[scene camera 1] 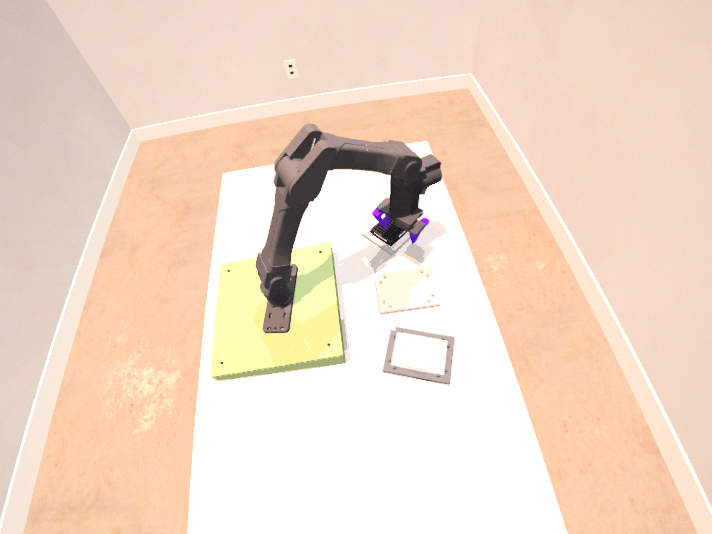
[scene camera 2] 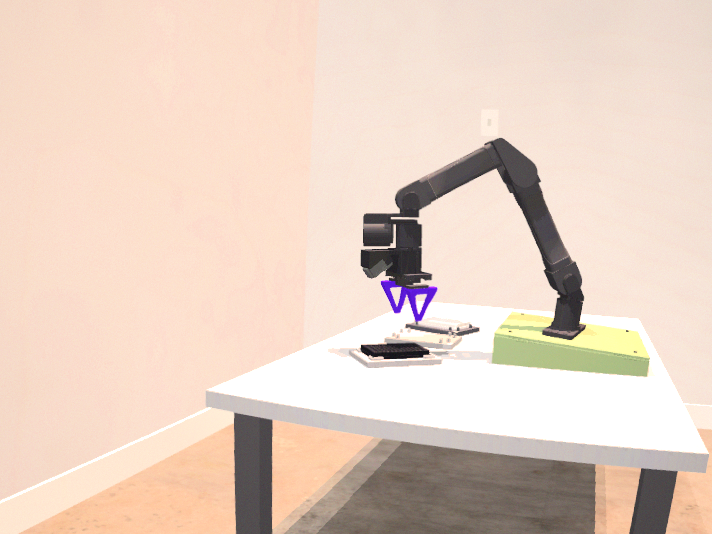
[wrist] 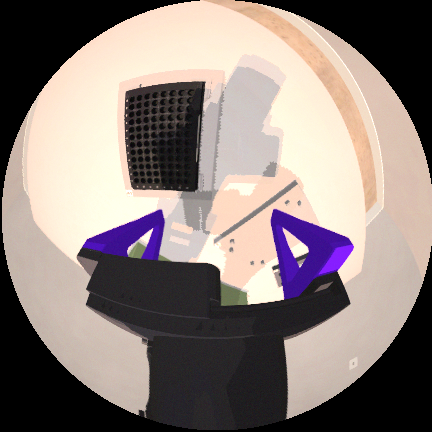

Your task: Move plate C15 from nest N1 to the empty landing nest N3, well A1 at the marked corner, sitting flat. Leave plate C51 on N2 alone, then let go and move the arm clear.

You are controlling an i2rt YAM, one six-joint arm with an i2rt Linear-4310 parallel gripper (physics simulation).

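Note:
A black well plate (scene camera 1: 386,234) (scene camera 2: 394,350) (wrist: 162,137) lies flat in a pale nest (scene camera 2: 402,362) (wrist: 165,76) at the far end of the row. A pale nest with pegs (scene camera 1: 402,290) (scene camera 2: 425,339) (wrist: 265,235) stands empty in the middle. A white plate (scene camera 1: 419,352) sits in a dark-framed nest (scene camera 1: 389,355) at the other end. Plate and nest names are not readable. My gripper (scene camera 1: 400,234) (scene camera 2: 407,316) (wrist: 217,214) is open and empty, pointing down, above table height near the black plate. In the wrist view the black plate shows ahead and left of the fingertips.
The arm's base stands on a yellow-green block (scene camera 1: 310,333) (scene camera 2: 540,356), to one side of the nests. The white table (scene camera 1: 345,448) (scene camera 2: 460,413) has its edge beyond the nests. Walls stand around the table. The arm's shadow falls beside the black plate's nest.

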